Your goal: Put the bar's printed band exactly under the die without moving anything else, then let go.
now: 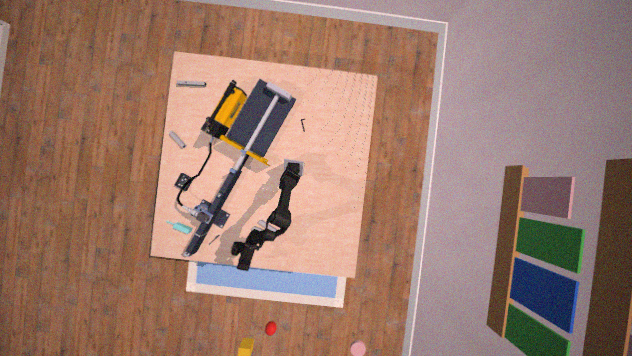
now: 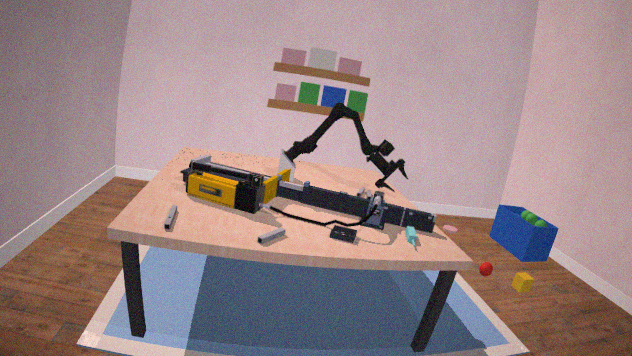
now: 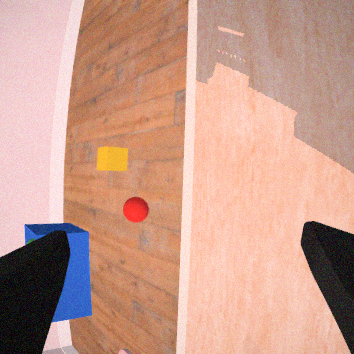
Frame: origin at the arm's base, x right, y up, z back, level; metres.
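Where they show: gripper, fingertip midpoint: [image 2: 401, 185] [image 3: 188, 240]; arm's base, link origin: [image 1: 293, 167] [image 2: 288, 156].
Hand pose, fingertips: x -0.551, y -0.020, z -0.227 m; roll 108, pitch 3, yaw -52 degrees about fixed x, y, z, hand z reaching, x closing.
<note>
Each offset is from my fingertips to the top centre of the thing. "*": to the spot under its first point.
My gripper [image 1: 241, 257] [image 2: 400, 184] [image 3: 188, 240] is open and empty, above the table's edge near the rail's free end. Grey bars lie flat on the table: one {dx +1.014, dy -0.073, dz -0.473 m} [image 1: 191, 84] [image 2: 171, 218] at the far left corner by the yellow unit, a shorter one {dx +0.658, dy -0.073, dz -0.524 m} [image 1: 177, 139] [image 2: 271, 235] near the left edge. A pale bar-like piece [image 1: 267, 225] shows partly under the arm. No printed band can be made out. A metal fixture [image 1: 202, 211] [image 2: 376, 206] sits on the long dark rail {* dx +0.365, dy -0.032, dz -0.168 m} [image 1: 225, 192] [image 2: 330, 197]; whether it holds the die cannot be told.
A yellow and black unit {* dx +0.841, dy -0.014, dz -0.178 m} [image 1: 230, 111] [image 2: 213, 189] adjoins the rail. A cabled black box {* dx +0.399, dy -0.091, dz -0.466 m} [image 1: 183, 181] [image 2: 343, 233], a teal bottle-like thing {dx +0.122, dy -0.064, dz -0.462 m} [image 1: 181, 228] [image 2: 411, 235] and a hex key {dx +0.829, dy -0.087, dz +0.254 m} [image 1: 303, 124] lie on the table. A red ball [image 3: 136, 209] and yellow block [image 3: 112, 158] are on the floor.
</note>
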